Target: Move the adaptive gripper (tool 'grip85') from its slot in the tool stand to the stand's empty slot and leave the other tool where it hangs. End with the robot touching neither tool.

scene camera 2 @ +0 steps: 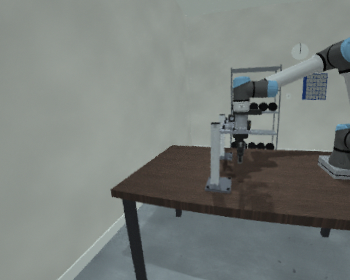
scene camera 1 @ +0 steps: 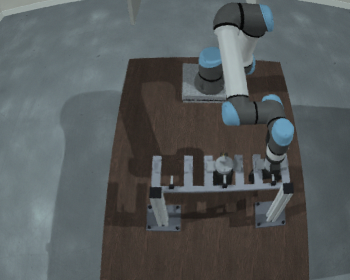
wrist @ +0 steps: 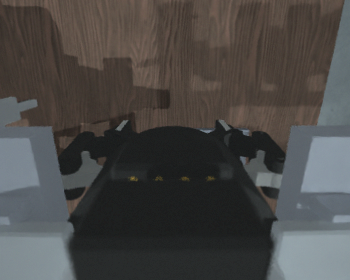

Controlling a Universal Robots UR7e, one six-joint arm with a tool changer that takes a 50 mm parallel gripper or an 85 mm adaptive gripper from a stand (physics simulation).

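Where they show: arm's base, link origin: (scene camera 2: 343,163) (scene camera 1: 209,83).
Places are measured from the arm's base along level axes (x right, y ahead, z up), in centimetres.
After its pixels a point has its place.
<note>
The adaptive gripper (scene camera 1: 272,174) (scene camera 2: 240,158) (wrist: 172,124) hangs upright under the robot's wrist, in the right-hand slot of the tool stand (scene camera 1: 200,189) {x 17.6, y 66.1, z 22.4 cm} (scene camera 2: 215,155) {x -13.9, y 74.3, z 10.4 cm} as seen in scene camera 1. In the wrist view its fingers are spread and nothing is between them. Two stand arms (wrist: 22,165) {x -6.2, y 57.7, z 22.4 cm} (wrist: 325,165) {x -15.0, y 59.3, z 22.4 cm} flank its body. Whether the coupling is locked, or the tool fully seated, cannot be told. The other tool (scene camera 1: 224,166) {x 8.1, y 60.0, z 24.3 cm} hangs in the middle slot, apart from the robot. The left slot, between two stand arms (scene camera 1: 156,172) {x 31.3, y 57.2, z 22.9 cm} (scene camera 1: 188,172) {x 20.5, y 59.2, z 23.1 cm}, is empty.
The stand's two posts (scene camera 1: 160,207) {x 32.0, y 68.3, z 17.3 cm} (scene camera 1: 280,205) {x -12.7, y 75.4, z 12.4 cm} rise from metal feet on the wooden table (scene camera 1: 200,255) {x 19.9, y 84.0, z -5.8 cm} (scene camera 2: 280,200) {x -26.9, y 47.2, z -5.8 cm}. The robot base stands on a light plate (scene camera 1: 190,92) {x 10.5, y 4.4, z 0.1 cm} behind the stand. A rack of dark weights (scene camera 2: 256,69) is in the background.
</note>
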